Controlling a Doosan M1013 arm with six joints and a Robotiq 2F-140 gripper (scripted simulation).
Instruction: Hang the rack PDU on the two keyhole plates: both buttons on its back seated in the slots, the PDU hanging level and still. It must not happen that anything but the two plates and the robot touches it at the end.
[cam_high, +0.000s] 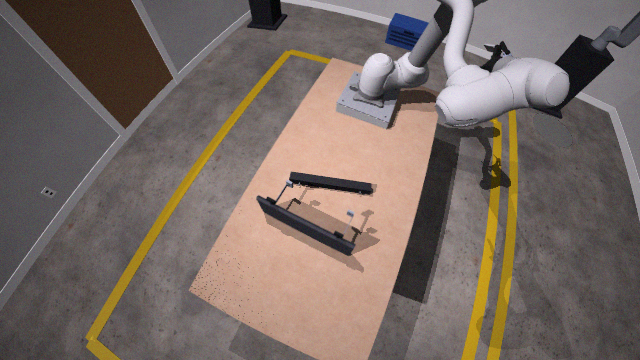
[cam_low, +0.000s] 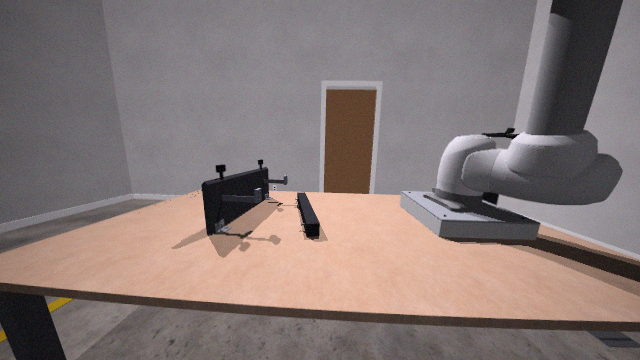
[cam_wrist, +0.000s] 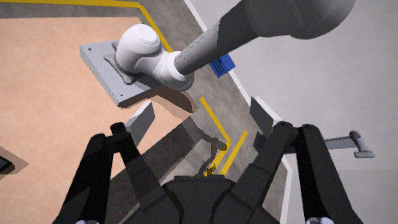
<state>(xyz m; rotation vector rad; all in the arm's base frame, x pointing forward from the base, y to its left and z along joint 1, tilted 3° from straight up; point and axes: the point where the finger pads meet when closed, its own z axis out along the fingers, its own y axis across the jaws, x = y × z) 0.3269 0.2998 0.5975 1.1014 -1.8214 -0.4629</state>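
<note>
Right now the rack PDU is 63 cm below my hand, 40 cm to the right of it and 32 cm ahead of it. Round my hand: black panel: 57 cm below, 56 cm ahead, 45 cm to the right.
</note>
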